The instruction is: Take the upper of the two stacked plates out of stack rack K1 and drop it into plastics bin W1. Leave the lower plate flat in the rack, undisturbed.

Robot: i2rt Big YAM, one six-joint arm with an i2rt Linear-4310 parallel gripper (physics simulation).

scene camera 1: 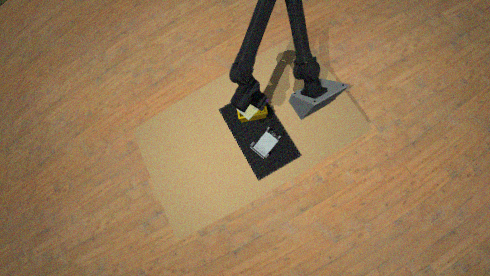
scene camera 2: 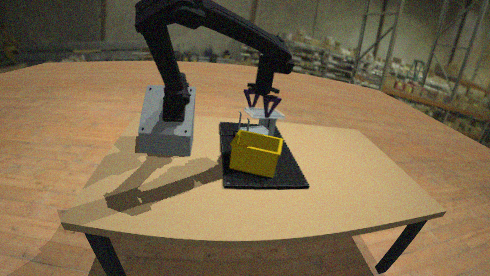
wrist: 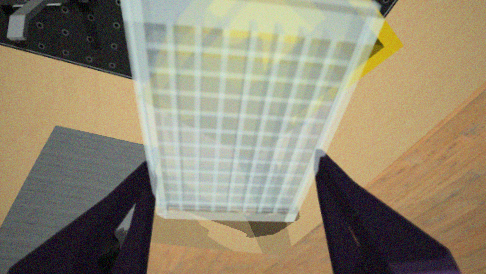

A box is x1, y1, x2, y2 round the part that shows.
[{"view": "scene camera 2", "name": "my gripper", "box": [244, 70, 281, 117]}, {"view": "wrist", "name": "my gripper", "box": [7, 154, 460, 273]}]
